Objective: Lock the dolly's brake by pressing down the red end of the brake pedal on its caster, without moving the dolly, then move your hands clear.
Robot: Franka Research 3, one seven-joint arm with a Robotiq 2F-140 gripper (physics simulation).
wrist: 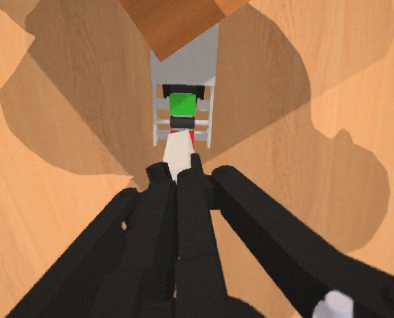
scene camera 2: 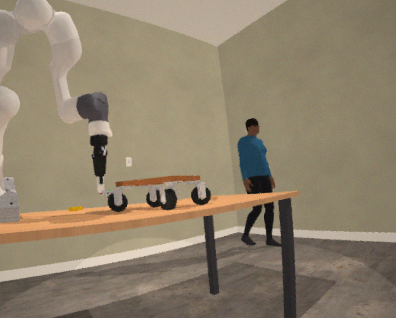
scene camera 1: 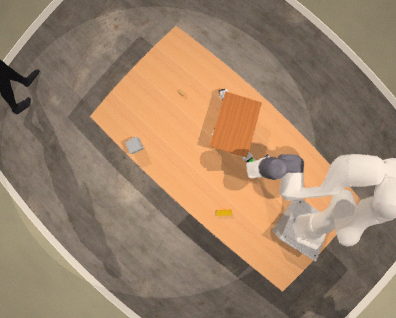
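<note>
The dolly stands on its wheels on the table, with a red-brown deck. In the wrist view, the near caster's grey bracket sticks out from under the deck corner. The brake pedal's green end lies toward the deck, and its red end lies on the outer side, partly hidden by the fingertips. My gripper is shut and empty, pointing down. Its pale tips overlap the red end in the wrist view; whether they touch it I cannot tell.
A yellow block lies on the table. A grey square block is near the table's long edge, and a small tan piece lies beyond the dolly. A person stands behind the table.
</note>
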